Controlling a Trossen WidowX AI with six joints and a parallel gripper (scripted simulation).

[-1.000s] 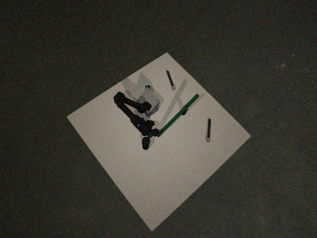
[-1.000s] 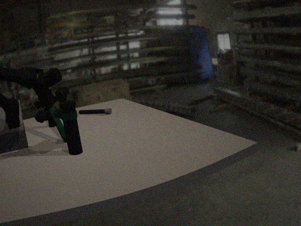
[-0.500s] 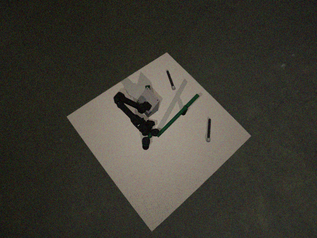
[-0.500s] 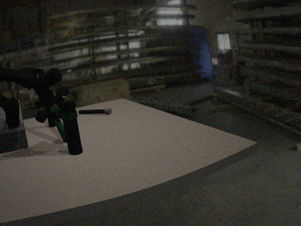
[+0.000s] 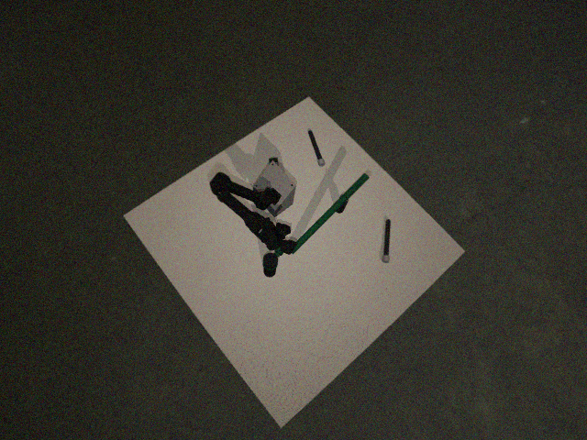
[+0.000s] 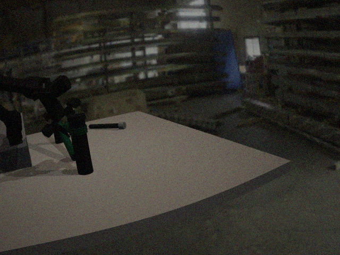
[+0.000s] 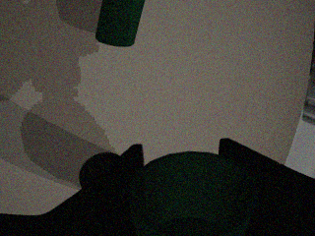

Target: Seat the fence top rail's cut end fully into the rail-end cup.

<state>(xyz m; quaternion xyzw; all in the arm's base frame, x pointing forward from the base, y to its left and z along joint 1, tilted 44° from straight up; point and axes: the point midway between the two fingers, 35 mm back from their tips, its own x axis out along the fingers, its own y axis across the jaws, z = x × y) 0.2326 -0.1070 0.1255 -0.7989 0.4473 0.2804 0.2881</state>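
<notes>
My gripper tip is 6 cm to the left of the green band, 3 cm below it and 1 cm past it. From my gripper tip the other things lie so: thinner post: 42 cm to the left, 2 cm below; then green rail-end cup: 3 cm to the right, 3 cm above, 1 cm behind.
</notes>
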